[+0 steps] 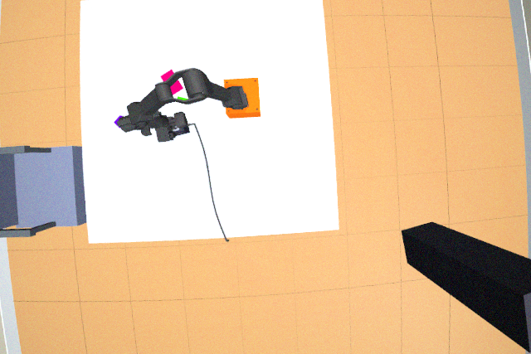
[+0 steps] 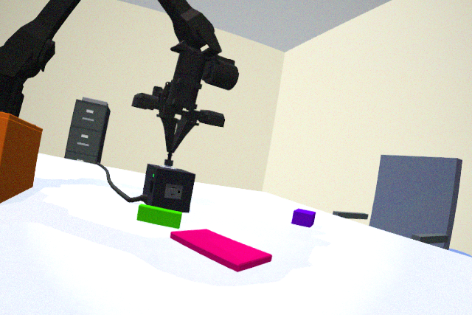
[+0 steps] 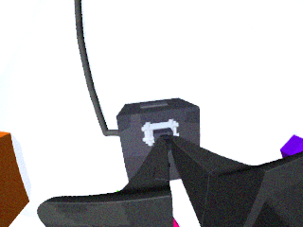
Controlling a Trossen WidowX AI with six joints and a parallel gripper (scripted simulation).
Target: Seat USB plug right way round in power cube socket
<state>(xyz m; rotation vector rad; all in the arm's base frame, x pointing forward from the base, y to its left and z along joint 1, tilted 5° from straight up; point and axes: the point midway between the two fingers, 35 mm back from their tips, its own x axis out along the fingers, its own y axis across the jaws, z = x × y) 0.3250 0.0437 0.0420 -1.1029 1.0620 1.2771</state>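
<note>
The USB plug lies 20 mm below my gripper tip. The rest, counted from my gripper tip: flat pink slab (260 mm to the right, 100 mm below); then green block (150 mm to the right, 90 mm below, 50 mm behind); then USB socket (40 mm below).
</note>
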